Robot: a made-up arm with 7 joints.
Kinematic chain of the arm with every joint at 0, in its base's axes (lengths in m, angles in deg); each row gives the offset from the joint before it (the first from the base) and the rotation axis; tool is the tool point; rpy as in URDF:
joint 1: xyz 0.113 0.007 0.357 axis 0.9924 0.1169 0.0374
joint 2: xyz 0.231 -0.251 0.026 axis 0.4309 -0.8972 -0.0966
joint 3: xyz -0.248 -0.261 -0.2 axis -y
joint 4: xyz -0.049 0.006 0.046 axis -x
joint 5: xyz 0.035 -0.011 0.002 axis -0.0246 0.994 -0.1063
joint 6: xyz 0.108 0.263 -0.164 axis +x
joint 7: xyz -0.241 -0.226 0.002 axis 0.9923 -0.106 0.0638
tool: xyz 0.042 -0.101 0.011 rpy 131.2 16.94 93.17
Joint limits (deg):
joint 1: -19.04..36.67
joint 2: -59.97..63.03
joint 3: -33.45..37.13
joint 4: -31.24..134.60
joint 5: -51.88..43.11
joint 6: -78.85..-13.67
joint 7: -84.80..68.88
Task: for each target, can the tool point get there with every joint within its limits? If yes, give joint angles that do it. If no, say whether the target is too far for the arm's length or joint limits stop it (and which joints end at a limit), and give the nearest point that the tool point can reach.
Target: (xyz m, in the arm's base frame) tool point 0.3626 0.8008 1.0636
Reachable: no: joint limits stop it (at a limit: joint 1, joint 2, joint 4, joint 6) | nearest point 0.1701 -0.0823 0.8147 | short by 0.938 m
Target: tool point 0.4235 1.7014 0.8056
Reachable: no: too far | nearest point 0.3442 0.2537 0.0107 | short by 1.653 m
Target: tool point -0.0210 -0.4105 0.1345
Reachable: yes | joints 19.22 -8.82 -4.30 66.86 2.23 -25.29 -57.51
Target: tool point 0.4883 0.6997 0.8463
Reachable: no: joint limits stop it (at a limit: joint 1, joint 2, joint 4, joint 6) | nearest point 0.2234 -0.0891 0.7713 | short by 0.835 m
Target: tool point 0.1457 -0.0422 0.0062
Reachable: yes | joints 16.37 53.02 9.02 11.26 -9.90 -66.71 -52.52
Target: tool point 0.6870 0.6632 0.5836
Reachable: no: joint limits stop it (at a limit: joint 1, joint 2, joint 3, joint 6) | nearest point 0.4374 0.1865 0.0629 | short by 0.749 m
